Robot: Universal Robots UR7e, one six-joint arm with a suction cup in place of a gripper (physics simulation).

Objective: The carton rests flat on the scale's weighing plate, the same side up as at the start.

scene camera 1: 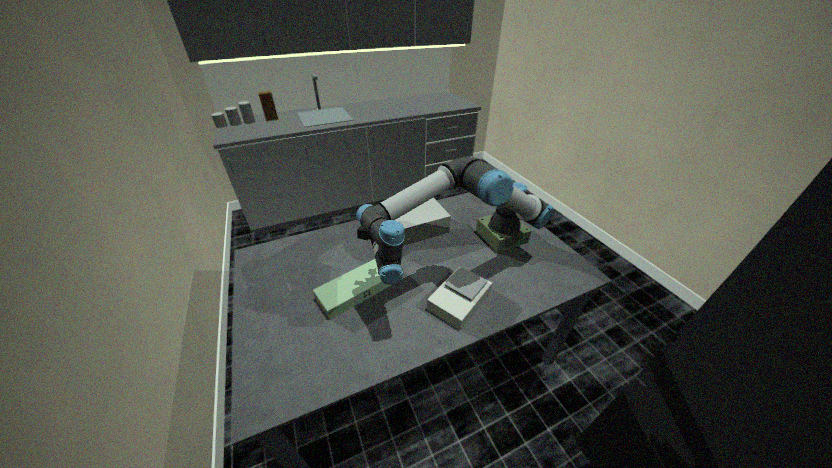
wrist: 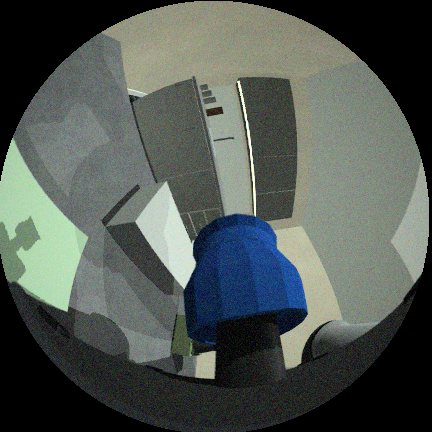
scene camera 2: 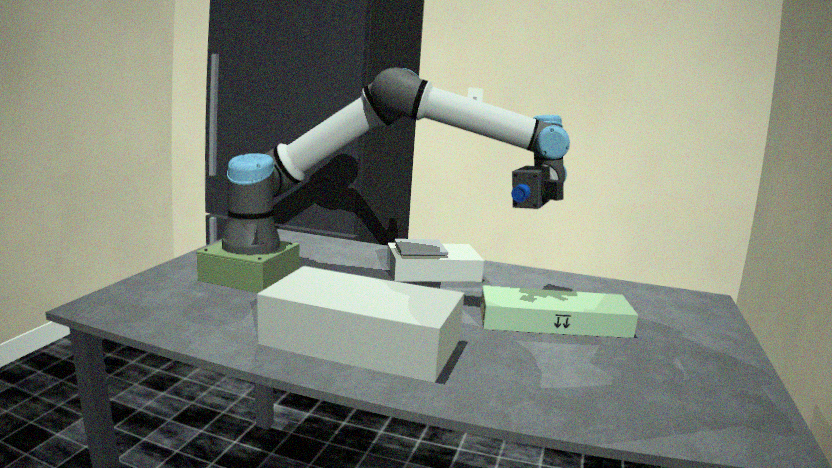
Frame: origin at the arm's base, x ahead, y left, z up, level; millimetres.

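Seen in the pictures: hand, its tool point: (wrist: pixel 237 252) (scene camera 2: pixel 519 193); arm's base, origin of its link: (scene camera 1: pixel 504 225) (scene camera 2: pixel 250 246).
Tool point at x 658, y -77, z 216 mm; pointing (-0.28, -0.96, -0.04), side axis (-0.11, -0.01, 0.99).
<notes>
Pixels of each thing's middle, then the offset from my tool point to it. Level surfaces: height alone.
- long light-green box, middle of its body: (scene camera 2: pixel 557 311) (scene camera 1: pixel 358 284) dz -267, dx +119, dy +27 mm
- scale, middle of its body: (scene camera 2: pixel 433 258) (scene camera 1: pixel 460 294) dz -256, dx -212, dy +297 mm
- large white box, middle of its body: (scene camera 2: pixel 362 318) (wrist: pixel 163 245) (scene camera 1: pixel 410 222) dz -242, dx -279, dy -217 mm
- table, height of its surface: dz -295 mm
The carton, a long light-green box (scene camera 1: pixel 349 288) (scene camera 2: pixel 587 317) (wrist: pixel 47 265), lies flat on the table; two black arrows on its side point down in scene view 2. The scale (scene camera 1: pixel 450 306) (scene camera 2: pixel 465 263) is a low white block with a grey weighing plate (scene camera 1: pixel 468 283) (scene camera 2: pixel 421 248) on top; nothing rests on the plate. The carton lies apart from the scale. My gripper, a blue suction cup (scene camera 2: pixel 520 193) (wrist: pixel 245 280), is open, with nothing on it. It is turned sideways, high above the carton. The cup is hidden behind the wrist in scene view 1.
A large white box (scene camera 1: pixel 430 215) (scene camera 2: pixel 349 325) (wrist: pixel 162 225) stands on the table (scene camera 1: pixel 290 360) (scene camera 2: pixel 669 378), between the arm's green base block (scene camera 1: pixel 494 235) (scene camera 2: pixel 232 270) and the carton's side. A kitchen counter (scene camera 1: pixel 395 113) and a wall stand beyond the table.
</notes>
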